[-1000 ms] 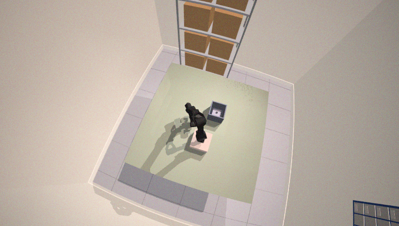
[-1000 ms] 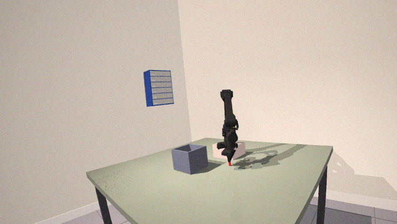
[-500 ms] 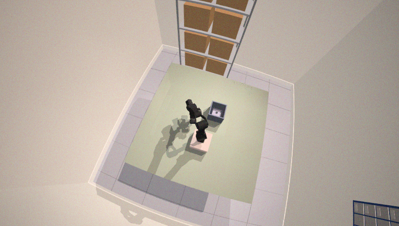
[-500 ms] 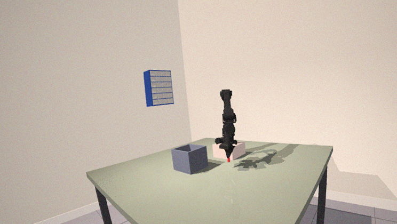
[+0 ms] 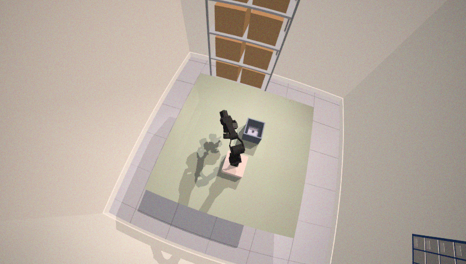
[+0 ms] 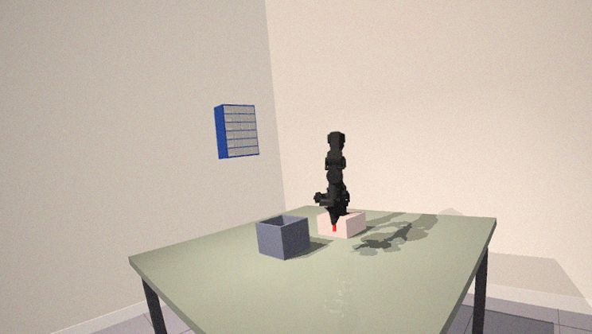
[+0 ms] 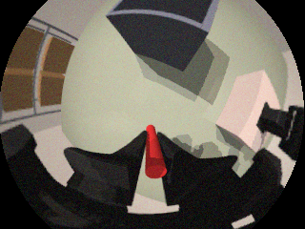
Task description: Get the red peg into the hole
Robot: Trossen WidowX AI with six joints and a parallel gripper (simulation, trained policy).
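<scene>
My gripper tip is 7 cm short of the plate, 22 cm to the left of it and 8 cm above it. Also, from my gripper tip: red peg: 1 cm above.
</scene>
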